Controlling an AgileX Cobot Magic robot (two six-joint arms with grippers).
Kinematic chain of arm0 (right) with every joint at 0, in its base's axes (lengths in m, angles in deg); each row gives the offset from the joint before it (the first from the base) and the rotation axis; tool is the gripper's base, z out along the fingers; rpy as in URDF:
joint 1: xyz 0 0 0.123 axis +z
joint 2: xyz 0 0 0 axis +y
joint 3: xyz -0.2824 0 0.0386 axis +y
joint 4: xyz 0.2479 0 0.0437 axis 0.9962 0 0.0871
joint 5: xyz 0 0 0 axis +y
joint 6: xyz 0.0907 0 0.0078 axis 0.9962 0 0.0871
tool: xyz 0 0 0 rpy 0 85 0
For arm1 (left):
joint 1: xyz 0 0 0.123 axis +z
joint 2: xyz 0 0 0 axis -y
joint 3: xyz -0.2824 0 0.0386 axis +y
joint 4: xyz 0.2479 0 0.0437 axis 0.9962 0 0.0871
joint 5: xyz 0 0 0 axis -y
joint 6: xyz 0.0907 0 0.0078 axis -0.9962 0 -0.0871
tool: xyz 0 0 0 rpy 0 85 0
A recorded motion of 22 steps. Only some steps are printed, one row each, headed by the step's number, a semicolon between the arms.
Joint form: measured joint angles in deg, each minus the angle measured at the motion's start. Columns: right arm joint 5, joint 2, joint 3, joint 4, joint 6, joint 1; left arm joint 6, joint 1, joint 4, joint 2, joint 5, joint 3.
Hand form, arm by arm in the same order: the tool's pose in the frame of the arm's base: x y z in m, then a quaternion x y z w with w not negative. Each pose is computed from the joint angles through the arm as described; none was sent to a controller.
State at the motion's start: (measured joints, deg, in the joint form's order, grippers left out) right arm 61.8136 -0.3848 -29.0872 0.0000 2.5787 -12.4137; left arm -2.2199 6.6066 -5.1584 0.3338 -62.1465 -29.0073
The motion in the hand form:
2: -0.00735 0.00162 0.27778 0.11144 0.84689 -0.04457 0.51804; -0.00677 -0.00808 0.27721 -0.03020 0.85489 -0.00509 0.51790
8: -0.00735 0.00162 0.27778 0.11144 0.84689 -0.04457 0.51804; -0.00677 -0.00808 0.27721 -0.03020 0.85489 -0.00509 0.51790
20: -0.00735 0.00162 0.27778 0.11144 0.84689 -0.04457 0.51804; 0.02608 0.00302 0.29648 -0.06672 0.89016 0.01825 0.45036
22: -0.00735 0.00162 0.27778 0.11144 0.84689 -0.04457 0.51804; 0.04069 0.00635 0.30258 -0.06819 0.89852 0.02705 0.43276
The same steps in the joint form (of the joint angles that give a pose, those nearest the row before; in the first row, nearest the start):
2: 0.00 0.00 0.00 0.00 0.00 0.00; 0.00 0.00 0.00 0.00 0.00 0.00
8: 0.00 0.00 0.00 0.00 0.00 0.00; 0.00 0.00 0.00 0.00 0.00 0.00
20: 0.00 0.00 0.00 0.00 0.00 0.00; 4.19 0.00 5.16 -13.77 1.09 -4.07
22: 0.00 0.00 0.00 0.00 0.00 0.00; 4.40 0.00 6.34 -18.69 2.39 -5.50

